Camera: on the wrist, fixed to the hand. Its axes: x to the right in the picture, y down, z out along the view.
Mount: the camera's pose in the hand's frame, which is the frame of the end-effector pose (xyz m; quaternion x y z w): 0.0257 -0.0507 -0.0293 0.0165 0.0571 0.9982 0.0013
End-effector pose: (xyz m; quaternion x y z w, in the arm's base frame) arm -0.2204 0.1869 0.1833 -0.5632 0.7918 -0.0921 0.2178
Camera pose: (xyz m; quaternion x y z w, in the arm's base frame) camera -0.1973 0.1424 0.2230 0.7985 0.5741 0.1721 0.0563
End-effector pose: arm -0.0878 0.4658 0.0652 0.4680 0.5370 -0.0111 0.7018
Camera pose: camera -0.1250 0.4694 0.0133 -0.5489 0.4266 -0.7184 0.0264
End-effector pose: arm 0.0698 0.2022 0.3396 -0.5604 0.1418 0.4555 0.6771
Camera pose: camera 0.1325 0.1901 0.3437 -0.1260 -0.6057 -0.6421 0.4526
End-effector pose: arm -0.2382 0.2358 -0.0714 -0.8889 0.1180 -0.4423 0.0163
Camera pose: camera -0.2365 0.2815 -0.0267 0.1422 0.8811 -0.0370 0.4495
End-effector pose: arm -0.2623 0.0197 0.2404 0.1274 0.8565 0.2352 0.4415
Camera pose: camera -0.3016 -0.0213 0.2110 -0.8490 0.0970 -0.4342 0.2852
